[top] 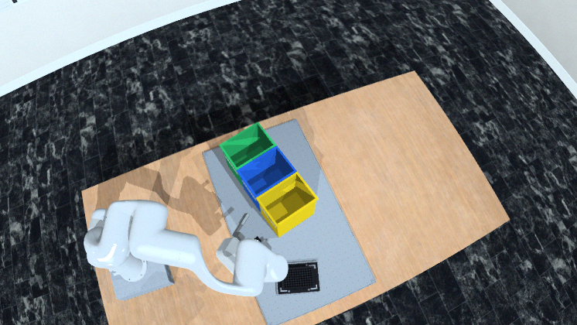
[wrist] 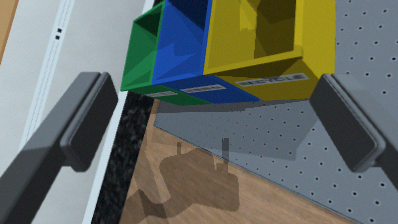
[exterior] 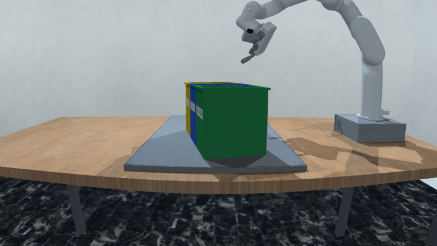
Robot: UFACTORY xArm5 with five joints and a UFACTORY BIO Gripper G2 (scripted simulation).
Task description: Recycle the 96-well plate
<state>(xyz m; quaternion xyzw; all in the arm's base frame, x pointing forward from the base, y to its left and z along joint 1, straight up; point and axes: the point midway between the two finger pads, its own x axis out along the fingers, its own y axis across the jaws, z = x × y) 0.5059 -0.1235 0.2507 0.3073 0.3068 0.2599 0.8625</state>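
My hand is 290 mm above the black 96-well plate, 150 mm to the left of it and 80 mm short of it. From my hand the other things lie so: plate nest N1 (300 mm below, 150 mm to the right, 80 mm ahead); yellow recycle bin (220 mm below, 160 mm ahead, 110 mm to the left); blue bin (240 mm to the left, 220 mm below, 130 mm ahead).
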